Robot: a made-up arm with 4 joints.
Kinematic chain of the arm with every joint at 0, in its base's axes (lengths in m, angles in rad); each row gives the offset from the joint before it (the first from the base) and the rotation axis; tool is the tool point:
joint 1: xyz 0 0 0.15 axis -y
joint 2: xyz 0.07 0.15 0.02 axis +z
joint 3: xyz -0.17 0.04 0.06 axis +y
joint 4: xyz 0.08 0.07 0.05 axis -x
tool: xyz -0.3 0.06 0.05
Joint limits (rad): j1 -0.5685..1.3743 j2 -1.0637..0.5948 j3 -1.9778..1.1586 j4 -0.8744..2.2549
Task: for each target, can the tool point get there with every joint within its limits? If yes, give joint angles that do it. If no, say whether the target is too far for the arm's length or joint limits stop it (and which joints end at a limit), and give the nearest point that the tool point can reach.
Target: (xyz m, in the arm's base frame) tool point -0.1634 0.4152 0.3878
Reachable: yes | joints -0.2890 -0.3399 0.5497 1.6996
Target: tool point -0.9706 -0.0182 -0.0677
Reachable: no: too far | nearest point -0.3856 0.0751 0.0635 | short by 0.607 m
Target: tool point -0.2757 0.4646 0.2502
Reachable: yes | joints 0.8955 -0.6503 0.4314 -0.3233
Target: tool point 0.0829 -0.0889 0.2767
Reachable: no: joint limits stop it (at a limit: joint 1, joint 2, joint 3, joint 4) | nearest point -0.0460 0.0827 0.5001 | short by 0.310 m
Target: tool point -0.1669 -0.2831 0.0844
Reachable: no: joint limits stop it (at a limit: joint 2, joint 4) | nearest point -0.3140 0.0077 0.0266 | short by 0.331 m
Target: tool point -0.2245 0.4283 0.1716
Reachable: yes | joints -0.2618 -0.2831 -0.6915 0.9541
